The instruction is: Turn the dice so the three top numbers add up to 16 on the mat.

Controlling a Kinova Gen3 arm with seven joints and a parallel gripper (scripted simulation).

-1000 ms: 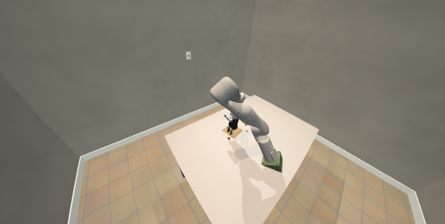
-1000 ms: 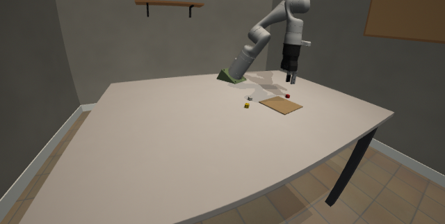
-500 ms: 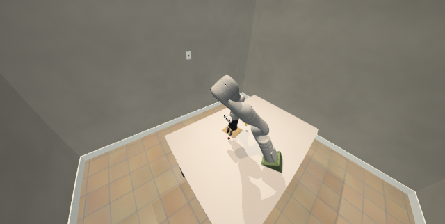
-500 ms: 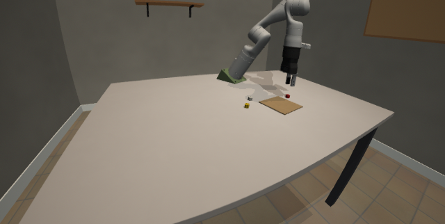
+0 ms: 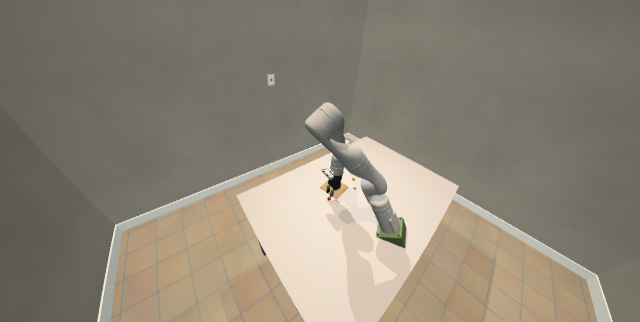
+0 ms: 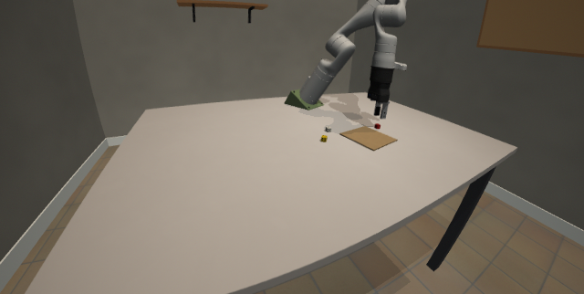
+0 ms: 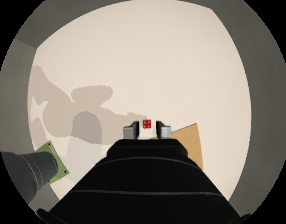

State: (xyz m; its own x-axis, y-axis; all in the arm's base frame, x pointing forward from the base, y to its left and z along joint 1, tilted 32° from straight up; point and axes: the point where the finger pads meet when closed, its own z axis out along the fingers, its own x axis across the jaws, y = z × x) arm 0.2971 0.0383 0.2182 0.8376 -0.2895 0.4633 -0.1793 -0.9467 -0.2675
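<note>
The red die lies 6 cm below my hand. Also, from my hand: white die 6 cm behind, 20 cm to the right, 6 cm below; then tan mat 4 cm ahead, 10 cm to the right, 6 cm below; then yellow die 26 cm to the right, 6 cm below.
</note>
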